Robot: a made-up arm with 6 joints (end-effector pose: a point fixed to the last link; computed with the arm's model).
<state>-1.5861 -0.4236 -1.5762 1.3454 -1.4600 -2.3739</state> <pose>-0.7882 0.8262 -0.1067 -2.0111 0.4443 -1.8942</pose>
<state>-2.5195 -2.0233 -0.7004 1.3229 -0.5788 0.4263</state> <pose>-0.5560 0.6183 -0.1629 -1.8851 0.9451 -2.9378</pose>
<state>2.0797 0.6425 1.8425 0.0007 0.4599 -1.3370</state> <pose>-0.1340 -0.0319 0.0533 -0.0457 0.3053 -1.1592</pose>
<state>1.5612 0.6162 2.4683 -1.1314 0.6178 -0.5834</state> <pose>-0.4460 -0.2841 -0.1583 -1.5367 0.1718 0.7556</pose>
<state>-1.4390 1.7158 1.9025 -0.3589 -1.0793 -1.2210</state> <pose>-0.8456 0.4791 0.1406 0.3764 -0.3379 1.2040</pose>
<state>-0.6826 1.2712 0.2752 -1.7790 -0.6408 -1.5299</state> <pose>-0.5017 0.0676 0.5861 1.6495 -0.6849 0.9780</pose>
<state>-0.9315 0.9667 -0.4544 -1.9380 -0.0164 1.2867</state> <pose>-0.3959 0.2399 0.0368 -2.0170 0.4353 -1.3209</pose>
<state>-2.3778 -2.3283 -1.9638 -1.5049 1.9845 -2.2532</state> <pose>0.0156 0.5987 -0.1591 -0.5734 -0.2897 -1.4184</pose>
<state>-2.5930 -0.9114 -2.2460 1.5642 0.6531 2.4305</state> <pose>-0.5859 0.3793 -0.2694 -0.7342 -0.5702 1.2547</pose>
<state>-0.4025 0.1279 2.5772 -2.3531 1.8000 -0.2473</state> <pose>-0.6566 0.0339 0.8831 1.7631 -0.3423 -1.9433</pose>
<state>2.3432 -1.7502 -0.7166 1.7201 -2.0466 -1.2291</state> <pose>-0.7389 -0.0803 -0.7724 -1.2182 -0.0432 2.6249</pose>
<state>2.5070 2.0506 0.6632 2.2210 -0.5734 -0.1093</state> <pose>0.0378 -0.1109 -0.2710 -1.6447 0.5154 1.4653</pose>
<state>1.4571 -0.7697 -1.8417 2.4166 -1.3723 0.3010</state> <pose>-0.3955 -0.3048 -0.1429 -0.3217 0.5782 -0.2505</pose>
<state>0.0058 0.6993 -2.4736 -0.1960 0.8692 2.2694</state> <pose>-0.3753 0.2635 0.6116 -2.8990 -1.1251 2.7431</pose>
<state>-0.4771 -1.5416 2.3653 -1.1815 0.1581 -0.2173</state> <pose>-0.0573 0.2519 0.5765 2.8375 0.7017 1.7144</pose>
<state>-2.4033 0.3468 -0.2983 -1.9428 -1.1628 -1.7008</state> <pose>-0.5609 0.4076 0.1607 1.6075 1.0314 1.5381</pose>
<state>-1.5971 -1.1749 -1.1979 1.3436 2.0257 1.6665</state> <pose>-0.6354 0.4537 0.2919 -0.7293 -0.2451 0.7199</pose>
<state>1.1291 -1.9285 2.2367 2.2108 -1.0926 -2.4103</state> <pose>-0.0850 0.1520 0.0639 0.2641 -0.2071 -0.7300</pose>
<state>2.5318 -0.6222 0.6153 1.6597 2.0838 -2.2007</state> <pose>-0.5624 0.2583 -0.2134 -1.3206 -1.1157 1.0651</pose>
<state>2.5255 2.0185 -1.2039 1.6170 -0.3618 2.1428</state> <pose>0.0731 -0.3325 -0.1259 0.8324 -0.4230 -2.2246</pose>
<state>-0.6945 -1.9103 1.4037 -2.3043 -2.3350 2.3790</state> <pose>-0.4045 -0.2096 0.5325 -1.4612 0.5698 0.6942</pose>
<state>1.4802 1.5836 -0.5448 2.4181 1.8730 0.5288</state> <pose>-0.4014 -0.2284 0.4345 -0.0848 -0.2002 2.2819</pose>
